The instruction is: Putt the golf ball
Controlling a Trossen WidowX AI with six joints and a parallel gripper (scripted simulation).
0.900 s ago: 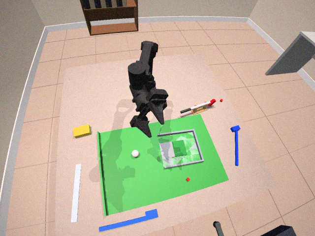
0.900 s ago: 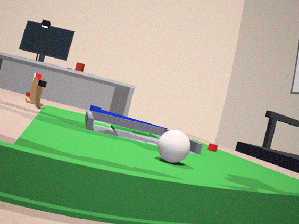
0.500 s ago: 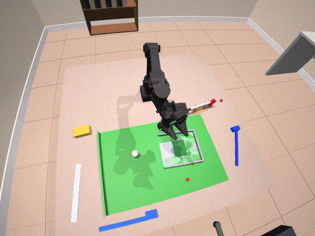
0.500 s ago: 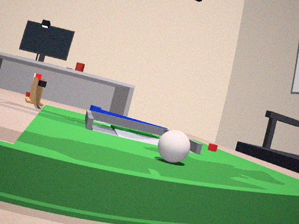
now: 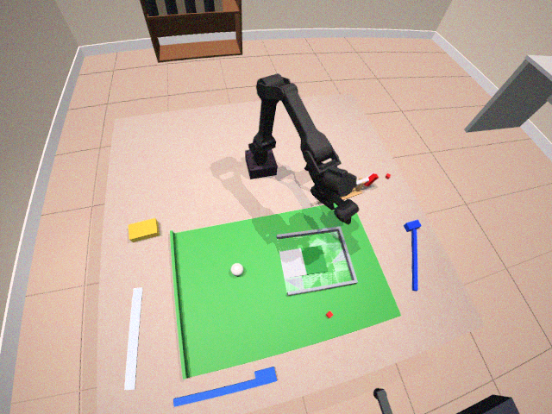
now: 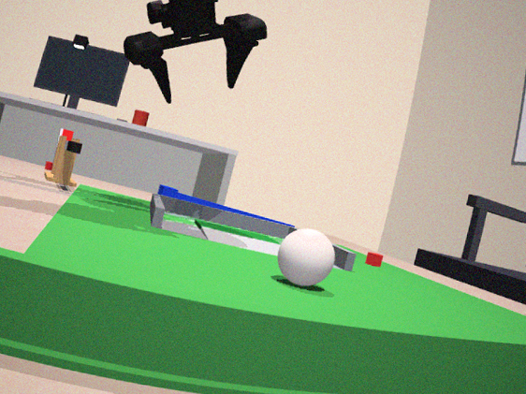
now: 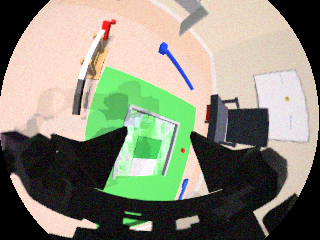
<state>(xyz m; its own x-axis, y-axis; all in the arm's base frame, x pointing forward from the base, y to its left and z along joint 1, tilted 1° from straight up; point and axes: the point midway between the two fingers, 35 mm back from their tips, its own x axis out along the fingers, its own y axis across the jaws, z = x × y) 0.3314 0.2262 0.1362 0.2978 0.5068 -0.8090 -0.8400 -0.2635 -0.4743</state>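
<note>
Right now my gripper tip is 200 mm past the red putter, 110 mm to the right of it and 110 mm above it. Also, from my gripper tip: green mat 140 mm ahead, 190 mm to the right, 170 mm below; blue putter 80 mm ahead, 340 mm to the left, 160 mm below; wooden putter stand 200 mm behind, 130 mm to the left, 140 mm below.
</note>
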